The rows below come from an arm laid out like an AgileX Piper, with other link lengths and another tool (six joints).
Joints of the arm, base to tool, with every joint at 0 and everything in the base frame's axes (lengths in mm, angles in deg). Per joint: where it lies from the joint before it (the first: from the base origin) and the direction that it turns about. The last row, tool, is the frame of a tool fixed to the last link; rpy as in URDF.
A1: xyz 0 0 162.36 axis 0 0 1
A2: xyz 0 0 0 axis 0 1 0
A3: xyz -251.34 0 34.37 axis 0 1 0
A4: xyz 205.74 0 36.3 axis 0.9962 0 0.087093
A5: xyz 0 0 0 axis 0 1 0
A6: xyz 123.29 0 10.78 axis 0.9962 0 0.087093
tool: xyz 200.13 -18 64.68 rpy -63.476 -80.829 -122.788
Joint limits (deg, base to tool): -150..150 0..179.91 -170..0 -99.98..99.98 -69.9..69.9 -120..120
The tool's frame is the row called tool.
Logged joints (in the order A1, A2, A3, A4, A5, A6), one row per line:
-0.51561 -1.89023 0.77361 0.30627 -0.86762 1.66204
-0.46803 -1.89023 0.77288 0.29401 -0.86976 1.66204
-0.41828 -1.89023 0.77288 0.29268 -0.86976 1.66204
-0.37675 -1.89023 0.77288 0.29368 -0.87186 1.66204
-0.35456 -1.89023 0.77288 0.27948 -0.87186 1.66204
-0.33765 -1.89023 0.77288 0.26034 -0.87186 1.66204
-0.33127 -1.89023 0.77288 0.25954 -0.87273 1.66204
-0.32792 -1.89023 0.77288 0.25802 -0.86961 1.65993
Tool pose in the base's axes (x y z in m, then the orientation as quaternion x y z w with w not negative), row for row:
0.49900 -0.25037 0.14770 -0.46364 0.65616 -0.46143 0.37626
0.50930 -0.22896 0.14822 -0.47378 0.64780 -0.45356 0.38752
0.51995 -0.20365 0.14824 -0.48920 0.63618 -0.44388 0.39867
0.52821 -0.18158 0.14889 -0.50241 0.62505 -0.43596 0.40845
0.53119 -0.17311 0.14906 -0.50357 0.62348 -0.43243 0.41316
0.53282 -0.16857 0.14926 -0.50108 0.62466 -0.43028 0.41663
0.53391 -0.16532 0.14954 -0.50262 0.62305 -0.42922 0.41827
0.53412 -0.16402 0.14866 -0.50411 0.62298 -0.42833 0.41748
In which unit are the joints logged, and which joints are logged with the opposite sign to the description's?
The joints are logged in radians. Opposite sign: A2, A3, A4.
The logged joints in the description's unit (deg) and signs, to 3 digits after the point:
-29.542 108.302 -44.325 -17.548 -49.711 95.228
-26.816 108.302 -44.283 -16.846 -49.834 95.228
-23.966 108.302 -44.283 -16.769 -49.834 95.228
-21.586 108.302 -44.283 -16.827 -49.954 95.228
-20.315 108.302 -44.283 -16.013 -49.954 95.228
-19.346 108.302 -44.283 -14.916 -49.954 95.228
-18.980 108.302 -44.283 -14.871 -50.004 95.228
-18.788 108.302 -44.283 -14.783 -49.825 95.107

